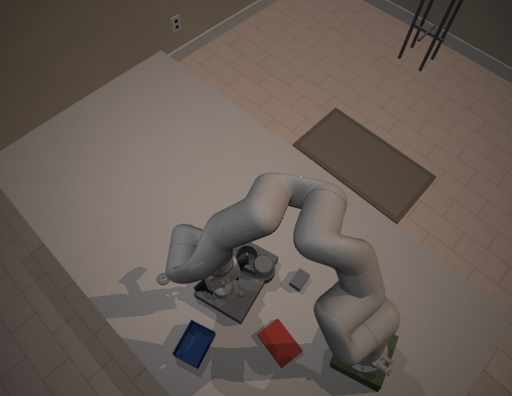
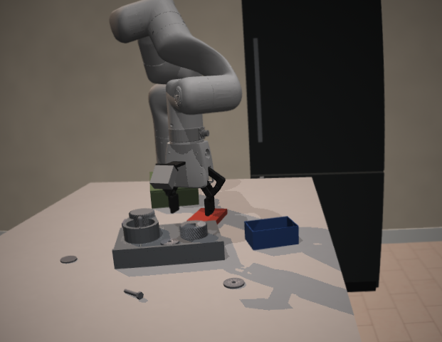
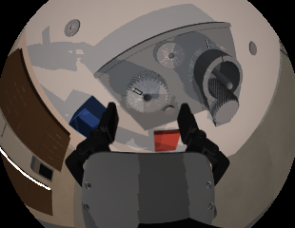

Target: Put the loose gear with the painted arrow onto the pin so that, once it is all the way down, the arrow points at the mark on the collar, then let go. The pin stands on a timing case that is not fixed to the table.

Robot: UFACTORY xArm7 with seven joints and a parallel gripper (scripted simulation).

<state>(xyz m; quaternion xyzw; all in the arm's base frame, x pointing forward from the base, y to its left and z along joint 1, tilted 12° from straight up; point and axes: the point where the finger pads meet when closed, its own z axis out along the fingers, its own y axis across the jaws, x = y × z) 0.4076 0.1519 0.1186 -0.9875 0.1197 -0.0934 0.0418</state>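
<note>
My hand is 5 cm above the gear. Also, from my hand: red block 23 cm behind, 10 cm below, 1 cm to the right; then blue bin 17 cm to the left, 9 cm below, 6 cm behind; then small grey block 20 cm to the right, 14 cm behind, 9 cm below.
</note>
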